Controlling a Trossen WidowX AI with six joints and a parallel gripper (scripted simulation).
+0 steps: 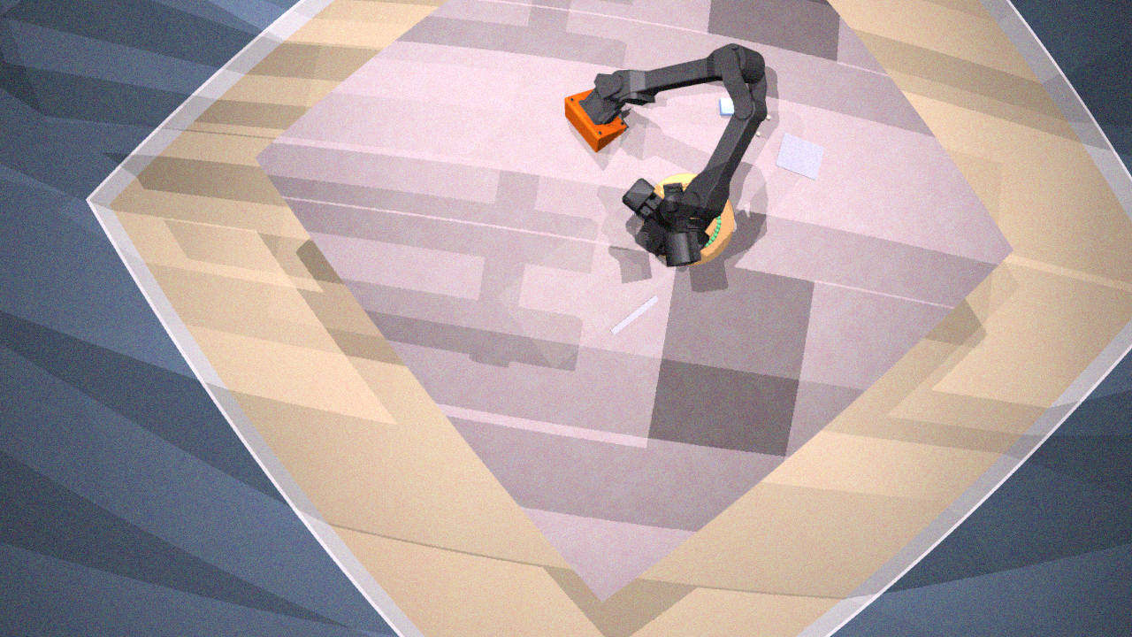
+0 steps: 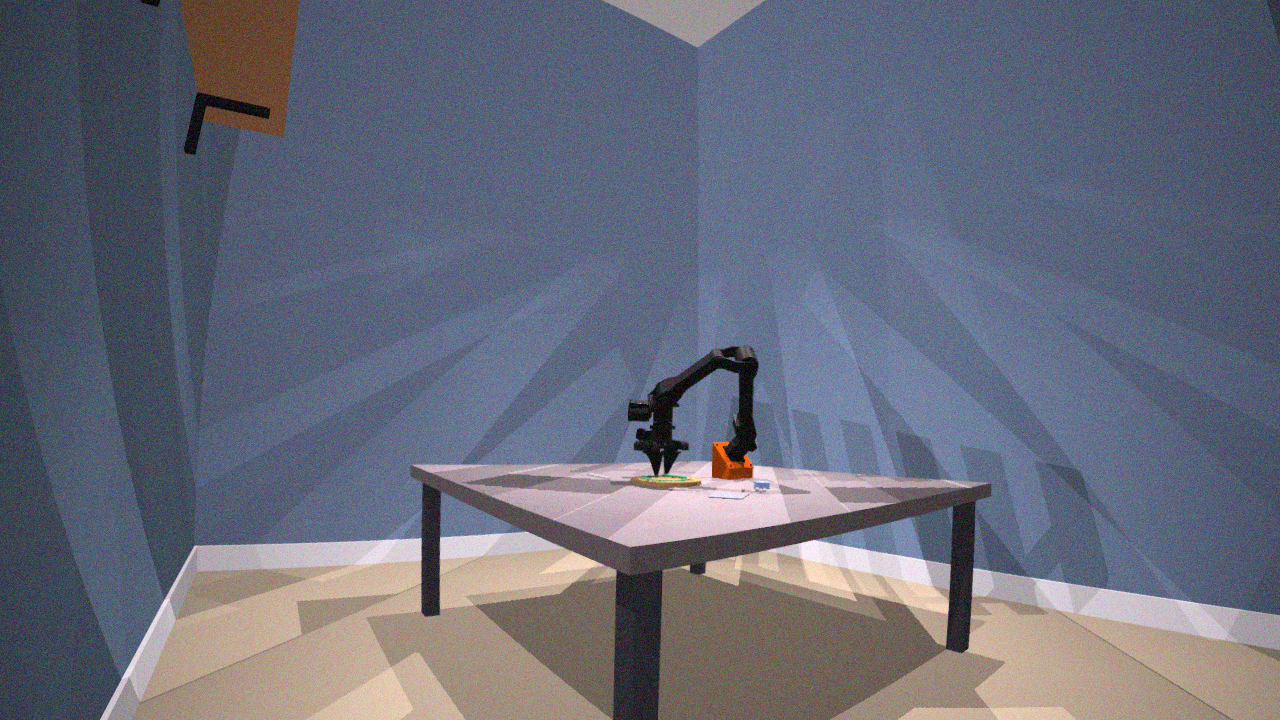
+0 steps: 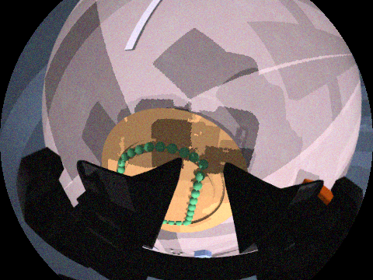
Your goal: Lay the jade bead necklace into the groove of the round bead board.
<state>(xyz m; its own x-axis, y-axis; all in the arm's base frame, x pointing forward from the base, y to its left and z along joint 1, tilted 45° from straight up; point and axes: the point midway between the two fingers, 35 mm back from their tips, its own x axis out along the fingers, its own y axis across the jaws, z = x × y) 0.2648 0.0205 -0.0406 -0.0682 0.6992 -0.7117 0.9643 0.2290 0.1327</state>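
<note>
Now: the round tan bead board 60 mm to the left of my gripper tip, 20 mm ahead of it and 10 mm below it. The rest, counted from my gripper tip: white strip 150 mm to the right, 130 mm ahead, 10 mm below; pale square sheet 360 mm to the left, 50 mm ahead, 20 mm below; blue cube 280 mm to the left, 130 mm behind, 10 mm below.
</note>
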